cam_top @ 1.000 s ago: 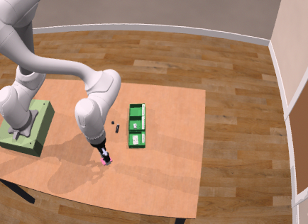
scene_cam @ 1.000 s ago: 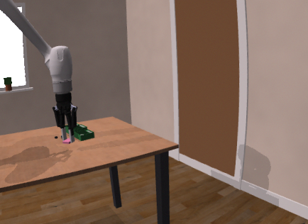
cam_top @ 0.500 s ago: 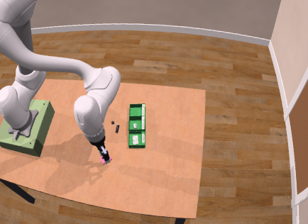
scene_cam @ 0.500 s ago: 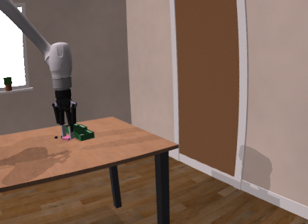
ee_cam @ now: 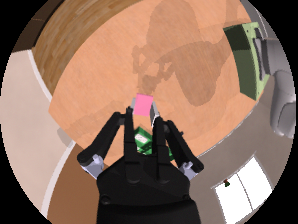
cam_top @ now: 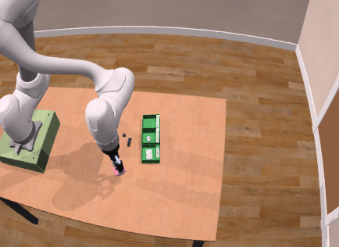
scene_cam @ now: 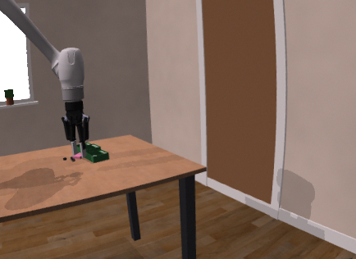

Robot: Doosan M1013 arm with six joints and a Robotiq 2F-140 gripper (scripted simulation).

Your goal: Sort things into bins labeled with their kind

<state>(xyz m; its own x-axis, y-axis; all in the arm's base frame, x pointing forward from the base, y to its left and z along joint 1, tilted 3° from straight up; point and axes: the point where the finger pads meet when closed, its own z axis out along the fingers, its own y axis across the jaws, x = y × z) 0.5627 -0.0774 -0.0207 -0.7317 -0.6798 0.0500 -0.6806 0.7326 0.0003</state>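
My gripper is now 220 mm to the right of the small white piece, 90 mm short of it and 90 mm above it. Round my hand: white thing: 130 mm to the left, 100 mm ahead, 90 mm below; then black bar: 190 mm to the left, 90 mm below; then pink block: 30 mm below.
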